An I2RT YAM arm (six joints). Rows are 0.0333 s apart.
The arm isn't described. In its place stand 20 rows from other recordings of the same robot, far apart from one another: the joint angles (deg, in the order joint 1, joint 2, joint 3, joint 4, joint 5, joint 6), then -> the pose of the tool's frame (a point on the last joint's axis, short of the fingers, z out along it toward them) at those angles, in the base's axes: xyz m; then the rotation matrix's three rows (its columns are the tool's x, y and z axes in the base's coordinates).
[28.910 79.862 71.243 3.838 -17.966 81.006] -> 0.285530 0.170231 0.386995; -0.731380 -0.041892 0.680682; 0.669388 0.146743 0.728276; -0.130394 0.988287 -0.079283
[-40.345 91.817 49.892 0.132 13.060 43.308] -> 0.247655 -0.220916 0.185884; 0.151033 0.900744 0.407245; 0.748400 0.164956 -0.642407; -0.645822 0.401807 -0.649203
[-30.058 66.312 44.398 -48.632 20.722 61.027] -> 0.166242 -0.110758 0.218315; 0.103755 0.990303 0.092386; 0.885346 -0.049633 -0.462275; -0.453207 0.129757 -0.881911
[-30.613 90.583 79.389 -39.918 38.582 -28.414] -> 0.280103 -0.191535 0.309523; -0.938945 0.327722 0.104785; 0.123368 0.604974 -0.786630; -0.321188 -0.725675 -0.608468
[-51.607 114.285 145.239 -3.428 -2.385 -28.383] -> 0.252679 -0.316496 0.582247; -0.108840 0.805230 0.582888; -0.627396 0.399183 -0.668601; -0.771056 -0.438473 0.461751
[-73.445 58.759 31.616 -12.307 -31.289 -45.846] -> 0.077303 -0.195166 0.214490; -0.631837 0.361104 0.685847; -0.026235 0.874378 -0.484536; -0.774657 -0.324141 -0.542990
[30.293 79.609 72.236 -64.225 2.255 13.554] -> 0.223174 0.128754 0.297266; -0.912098 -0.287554 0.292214; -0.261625 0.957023 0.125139; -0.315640 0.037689 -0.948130
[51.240 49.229 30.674 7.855 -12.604 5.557] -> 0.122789 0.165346 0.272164; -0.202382 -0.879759 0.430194; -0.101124 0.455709 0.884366; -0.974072 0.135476 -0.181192
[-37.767 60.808 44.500 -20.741 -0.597 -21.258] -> 0.182597 -0.140999 0.266729; -0.663532 0.391938 0.637268; 0.055449 0.875214 -0.480547; -0.746090 -0.283523 -0.602465
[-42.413 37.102 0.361 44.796 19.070 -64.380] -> 0.101607 -0.108576 0.189362; -0.745406 0.472193 0.470535; -0.473307 0.122159 -0.872386; -0.469415 -0.872990 0.132434
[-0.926 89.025 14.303 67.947 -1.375 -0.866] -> 0.246751 -0.003134 0.144004; -0.117826 -0.009451 0.992989; -0.013207 0.999881 0.007949; -0.992946 -0.012178 -0.117937
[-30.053 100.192 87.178 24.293 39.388 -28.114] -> 0.350911 -0.229131 0.396477; -0.286899 0.896256 0.338252; -0.254767 0.268994 -0.928836; -0.923462 -0.352657 0.151162
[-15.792 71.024 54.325 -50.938 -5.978 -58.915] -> 0.220104 -0.058397 0.249047; -0.658601 -0.642040 0.392465; -0.698888 0.715225 -0.002765; -0.278925 -0.276110 -0.919763
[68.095 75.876 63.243 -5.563 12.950 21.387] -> 0.123436 0.285596 0.340544; -0.409245 -0.725503 0.553320; -0.065158 0.628118 0.775385; -0.910095 0.281269 -0.304326
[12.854 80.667 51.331 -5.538 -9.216 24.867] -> 0.300673 0.074458 0.243876; -0.651974 -0.081048 0.753897; 0.276983 0.900101 0.336302; -0.705840 0.428077 -0.564393
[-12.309 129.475 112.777 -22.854 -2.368 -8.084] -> 0.512489 -0.110319 0.234587; -0.641534 0.092581 0.761487; -0.003828 0.992291 -0.123867; -0.767085 -0.082380 -0.636234
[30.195 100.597 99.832 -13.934 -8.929 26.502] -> 0.360168 0.215974 0.402022; -0.475879 -0.462901 0.747838; 0.233109 0.753495 0.614740; -0.848056 0.466870 -0.250666
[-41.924 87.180 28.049 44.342 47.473 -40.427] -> 0.190078 -0.205952 0.172641; -0.781238 0.624203 -0.006136; 0.112426 0.131027 -0.984983; -0.614026 -0.770196 -0.172540
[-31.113 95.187 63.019 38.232 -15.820 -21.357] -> 0.339638 -0.193652 0.308206; -0.012297 0.279797 0.959981; -0.401833 0.877737 -0.260973; -0.915630 -0.388962 0.101638
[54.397 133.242 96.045 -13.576 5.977 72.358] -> 0.294958 0.405581 0.120743; -0.870761 0.196305 0.450821; 0.411907 0.791923 0.450765; -0.268529 0.578206 -0.770435
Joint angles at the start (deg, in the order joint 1, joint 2, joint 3, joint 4, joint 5, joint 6):
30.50, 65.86, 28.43, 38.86, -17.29, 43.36
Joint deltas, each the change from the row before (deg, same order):
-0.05, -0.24, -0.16, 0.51, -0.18, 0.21
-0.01, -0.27, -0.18, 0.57, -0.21, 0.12
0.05, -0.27, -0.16, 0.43, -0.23, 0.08
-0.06, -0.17, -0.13, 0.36, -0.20, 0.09
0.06, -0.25, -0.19, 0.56, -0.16, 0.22
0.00, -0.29, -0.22, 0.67, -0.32, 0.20
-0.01, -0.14, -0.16, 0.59, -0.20, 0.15
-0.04, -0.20, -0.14, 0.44, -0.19, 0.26
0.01, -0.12, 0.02, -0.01, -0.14, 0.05
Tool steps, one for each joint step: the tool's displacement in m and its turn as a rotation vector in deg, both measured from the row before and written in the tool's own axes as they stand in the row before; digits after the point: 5 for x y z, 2 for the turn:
-0.00062, 0.00080, -0.00089, -0.48, -0.32, 0.03
-0.00055, 0.00105, -0.00095, -0.58, -0.32, -0.08
-0.00027, 0.00114, -0.00084, -0.56, -0.18, -0.08
-0.00040, 0.00048, -0.00069, -0.36, -0.18, -0.04
-0.00026, 0.00114, -0.00084, -0.57, -0.27, 0.03
-0.00047, 0.00121, -0.00106, -0.72, -0.28, -0.03
-0.00035, 0.00074, -0.00063, -0.51, -0.25, -0.03
-0.00047, 0.00073, -0.00075, -0.44, -0.23, 0.09
-0.00028, 0.00056, -0.00020, -0.19, 0.02, 0.01

